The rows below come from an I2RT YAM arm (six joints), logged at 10 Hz.
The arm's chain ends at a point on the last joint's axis. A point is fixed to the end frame.
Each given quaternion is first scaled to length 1.
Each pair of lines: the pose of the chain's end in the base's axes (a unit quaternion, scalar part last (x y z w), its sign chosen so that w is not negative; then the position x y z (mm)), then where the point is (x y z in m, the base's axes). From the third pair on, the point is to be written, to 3 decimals.
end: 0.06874 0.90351 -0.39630 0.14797 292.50 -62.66 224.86
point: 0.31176 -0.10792 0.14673
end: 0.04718 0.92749 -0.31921 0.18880 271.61 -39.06 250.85
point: 0.29946 -0.07022 0.16853
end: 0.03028 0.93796 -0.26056 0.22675 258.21 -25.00 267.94
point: 0.293 -0.045 0.185
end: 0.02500 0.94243 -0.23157 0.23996 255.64 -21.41 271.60
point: 0.293 -0.036 0.188
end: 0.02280 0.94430 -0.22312 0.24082 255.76 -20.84 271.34
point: 0.293 -0.034 0.188
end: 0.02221 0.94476 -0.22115 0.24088 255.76 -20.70 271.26
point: 0.293 -0.033 0.188
